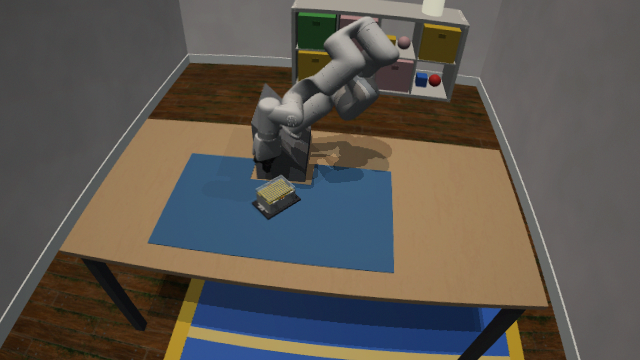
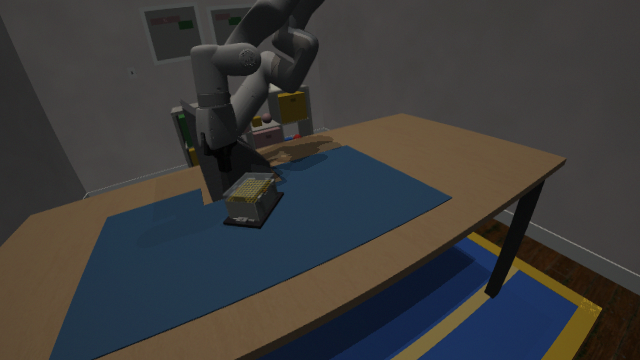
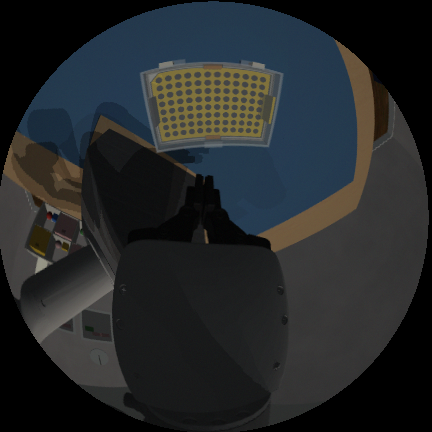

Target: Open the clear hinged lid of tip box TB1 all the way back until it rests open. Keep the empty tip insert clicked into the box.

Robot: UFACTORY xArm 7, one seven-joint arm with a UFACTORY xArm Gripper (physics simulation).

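Seen in the pictures: gripper, fingertip midpoint: (image 1: 266, 170) (image 2: 225, 171) (image 3: 202, 185); arm's base, link origin: (image 3: 103, 264).
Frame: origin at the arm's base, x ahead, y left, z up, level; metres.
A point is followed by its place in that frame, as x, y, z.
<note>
Tip box TB1 (image 1: 281, 202) @[0.322, -0.024, -0.114] (image 2: 241, 209) @[0.325, -0.092, -0.110] stands upright on a dark base plate (image 1: 269, 216) @[0.366, -0.068, -0.142] (image 2: 256, 225) @[0.367, -0.077, -0.142] on the blue mat. Its clear lid (image 1: 260, 189) @[0.296, -0.101, -0.072] (image 2: 231, 191) @[0.292, -0.096, -0.072] (image 3: 150, 107) @[0.255, 0.000, -0.072] looks closed over the box. The yellow tip insert (image 1: 276, 191) @[0.286, -0.044, -0.093] (image 2: 251, 190) @[0.288, -0.046, -0.092] (image 3: 212, 104) @[0.285, -0.048, -0.092] shows through the lid and sits level inside. My gripper (image 1: 267, 169) @[0.220, -0.082, -0.047] (image 2: 226, 169) @[0.220, -0.082, -0.047] (image 3: 202, 185) @[0.220, -0.082, -0.047] is shut and empty, pointing down. It hangs above and behind the box, on the side toward the arm's base, apart from the lid. The box's latch and hinge details are too small to tell surely.
The dark pedestal (image 1: 295, 157) @[0.151, 0.026, -0.043] (image 2: 240, 162) @[0.167, -0.024, -0.058] (image 3: 137, 187) @[0.167, -0.026, -0.063] of the arm stands close behind the box and beside the gripper. The blue mat (image 1: 330, 225) @[0.402, 0.155, -0.149] (image 2: 320, 210) @[0.413, 0.077, -0.149] (image 3: 310, 100) @[0.412, -0.158, -0.149] lies on the wooden table (image 1: 450, 225) @[0.409, 0.612, -0.152] (image 2: 450, 145) @[0.417, 0.704, -0.152]. A shelf unit (image 1: 380, 7) stands behind the table.
</note>
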